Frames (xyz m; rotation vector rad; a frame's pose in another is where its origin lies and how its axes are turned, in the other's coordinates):
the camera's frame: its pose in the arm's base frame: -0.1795 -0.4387 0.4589 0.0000 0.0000 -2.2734
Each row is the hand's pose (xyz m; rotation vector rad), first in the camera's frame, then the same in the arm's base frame.
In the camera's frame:
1: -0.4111 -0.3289 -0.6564 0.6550 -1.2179 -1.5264
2: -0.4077 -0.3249 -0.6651 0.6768 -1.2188 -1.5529
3: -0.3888 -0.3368 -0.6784 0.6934 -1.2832 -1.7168
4: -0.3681 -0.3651 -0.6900 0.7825 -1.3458 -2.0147
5: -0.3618 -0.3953 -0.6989 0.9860 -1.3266 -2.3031
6: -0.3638 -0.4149 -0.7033 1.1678 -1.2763 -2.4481
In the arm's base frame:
1: -0.1648 0.0876 -0.1975 0.8900 1.1873 1.8934
2: -0.1640 0.0824 -0.2062 0.8716 1.1960 1.8638
3: -0.1853 0.0757 -0.2195 0.8672 1.1617 1.6850
4: -0.2203 0.0782 -0.2311 0.7884 1.1279 1.3756
5: -0.2474 0.0929 -0.2400 0.6213 1.1439 1.0760
6: -0.2610 0.1070 -0.2444 0.4925 1.1791 0.9054

